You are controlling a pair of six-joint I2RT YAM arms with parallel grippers.
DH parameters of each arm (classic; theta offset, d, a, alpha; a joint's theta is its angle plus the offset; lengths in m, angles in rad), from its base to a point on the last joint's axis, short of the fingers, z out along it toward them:
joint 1: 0 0.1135 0.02 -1.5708
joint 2: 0 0 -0.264 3.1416
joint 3: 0.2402 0 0.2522 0
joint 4: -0.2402 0 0.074 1.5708
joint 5: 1.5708 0 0 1.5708
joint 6: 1.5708 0.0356 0 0
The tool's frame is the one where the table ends.
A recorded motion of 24 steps. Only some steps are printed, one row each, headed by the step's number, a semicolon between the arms.
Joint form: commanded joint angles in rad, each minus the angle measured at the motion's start. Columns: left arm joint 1, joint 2, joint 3, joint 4, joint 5, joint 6; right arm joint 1, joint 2, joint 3, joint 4, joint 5, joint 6.
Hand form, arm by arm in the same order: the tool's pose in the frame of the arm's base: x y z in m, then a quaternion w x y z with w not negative. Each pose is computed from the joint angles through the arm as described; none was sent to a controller.
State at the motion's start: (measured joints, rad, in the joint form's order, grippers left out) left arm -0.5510 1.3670 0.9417 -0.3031 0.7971 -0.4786; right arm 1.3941 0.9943 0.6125 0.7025 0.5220 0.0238
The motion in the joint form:
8: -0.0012 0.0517 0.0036 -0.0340 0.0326 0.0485; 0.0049 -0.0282 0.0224 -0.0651 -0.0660 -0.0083
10: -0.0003 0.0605 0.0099 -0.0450 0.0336 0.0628; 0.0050 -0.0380 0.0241 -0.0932 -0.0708 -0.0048
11: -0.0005 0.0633 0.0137 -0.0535 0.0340 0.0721; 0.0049 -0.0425 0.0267 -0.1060 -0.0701 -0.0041
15: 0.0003 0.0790 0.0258 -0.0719 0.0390 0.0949; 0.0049 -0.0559 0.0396 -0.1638 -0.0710 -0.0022
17: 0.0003 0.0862 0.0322 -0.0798 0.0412 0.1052; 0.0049 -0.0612 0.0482 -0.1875 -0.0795 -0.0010
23: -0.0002 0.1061 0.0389 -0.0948 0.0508 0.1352; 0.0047 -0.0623 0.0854 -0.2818 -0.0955 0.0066
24: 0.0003 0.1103 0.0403 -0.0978 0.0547 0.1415; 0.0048 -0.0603 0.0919 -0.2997 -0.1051 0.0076
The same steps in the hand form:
8: 0.2356 -0.1760 0.2451 0.12292 0.20113 0.83913 -0.49020; 0.0534 0.2162 0.3397 0.68412 -0.22681 0.55968 0.40902
10: 0.2368 -0.1764 0.2440 0.12082 0.20453 0.84001 -0.48781; 0.0530 0.2149 0.3395 0.68014 -0.23251 0.56342 0.40732
11: 0.2369 -0.1766 0.2438 0.11985 0.20727 0.84029 -0.48641; 0.0530 0.2142 0.3400 0.67917 -0.23375 0.56513 0.40586
15: 0.2389 -0.1777 0.2422 0.11519 0.21338 0.84086 -0.48389; 0.0527 0.2127 0.3413 0.67344 -0.24293 0.57324 0.39856
17: 0.2398 -0.1783 0.2417 0.11351 0.21649 0.84083 -0.48295; 0.0523 0.2121 0.3430 0.67044 -0.24839 0.57424 0.39882
23: 0.2414 -0.1798 0.2375 0.10648 0.22564 0.84036 -0.48119; 0.0521 0.2136 0.3467 0.65689 -0.26794 0.58631 0.39109
24: 0.2418 -0.1799 0.2366 0.10473 0.22756 0.83988 -0.48151; 0.0519 0.2145 0.3468 0.65282 -0.27475 0.58798 0.39066

